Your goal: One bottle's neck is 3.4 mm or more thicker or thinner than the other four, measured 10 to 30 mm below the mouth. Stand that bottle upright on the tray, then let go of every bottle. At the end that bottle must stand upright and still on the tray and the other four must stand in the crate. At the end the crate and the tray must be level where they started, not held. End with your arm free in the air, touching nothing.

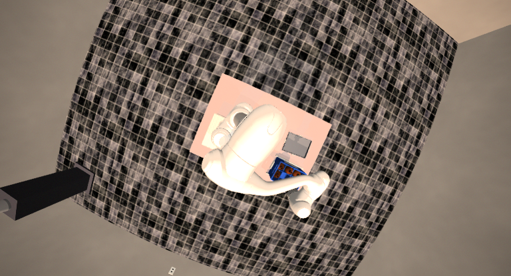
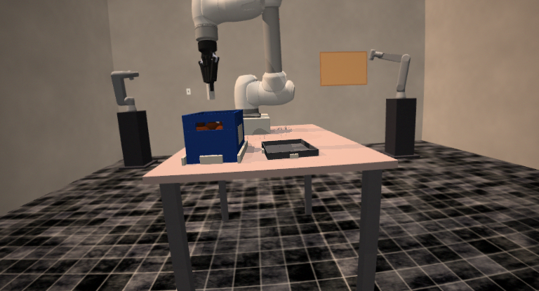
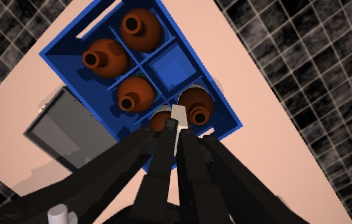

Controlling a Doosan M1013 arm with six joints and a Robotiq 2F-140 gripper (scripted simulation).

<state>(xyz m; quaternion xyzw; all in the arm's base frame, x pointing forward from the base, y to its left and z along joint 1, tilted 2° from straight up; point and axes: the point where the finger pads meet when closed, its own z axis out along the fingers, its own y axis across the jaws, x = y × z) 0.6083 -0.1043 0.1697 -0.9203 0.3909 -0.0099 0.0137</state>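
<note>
Right now my hand is 50 mm past the bottle, 70 mm to the right of it and 170 mm above it. Round my hand: dark tray 40 mm ahead, 300 mm to the left, 250 mm below; then blue crate 40 mm ahead, 30 mm to the left, 180 mm below.
</note>
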